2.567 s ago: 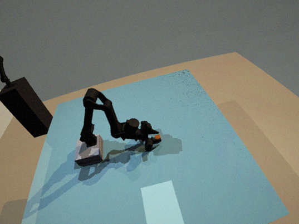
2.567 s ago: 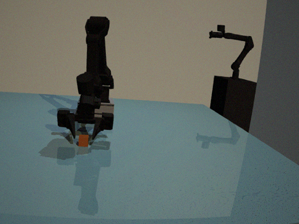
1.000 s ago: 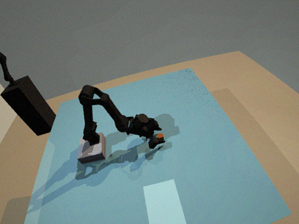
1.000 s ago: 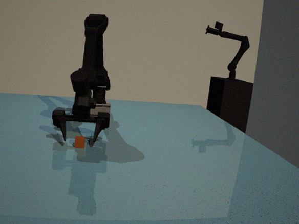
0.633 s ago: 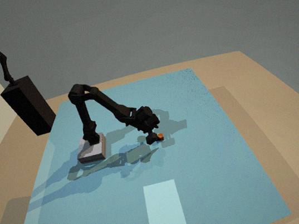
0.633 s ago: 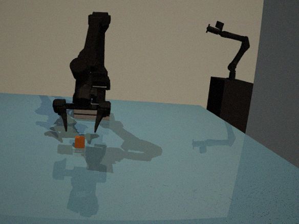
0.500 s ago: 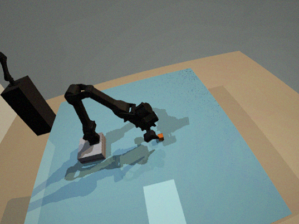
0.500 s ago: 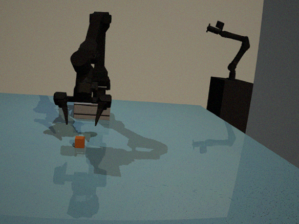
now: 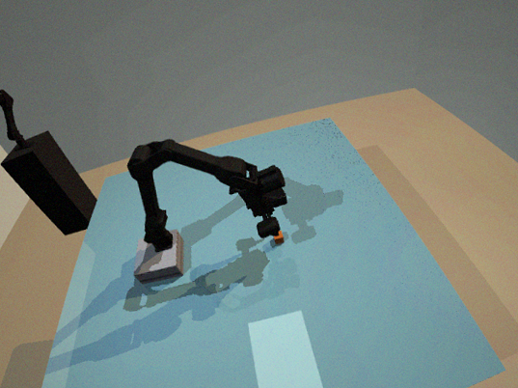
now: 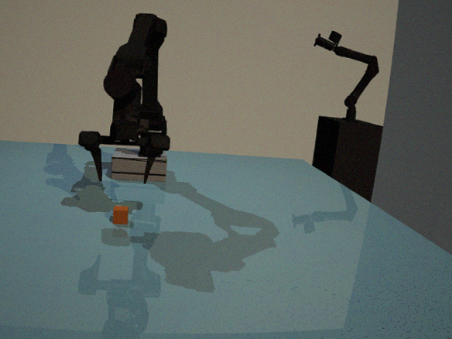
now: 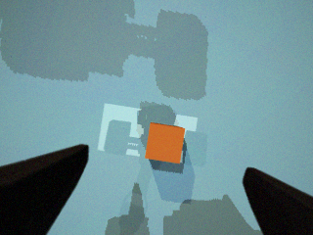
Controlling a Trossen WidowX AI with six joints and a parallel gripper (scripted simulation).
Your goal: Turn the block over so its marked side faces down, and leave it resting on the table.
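Right now the block is 7 cm below my gripper tip.
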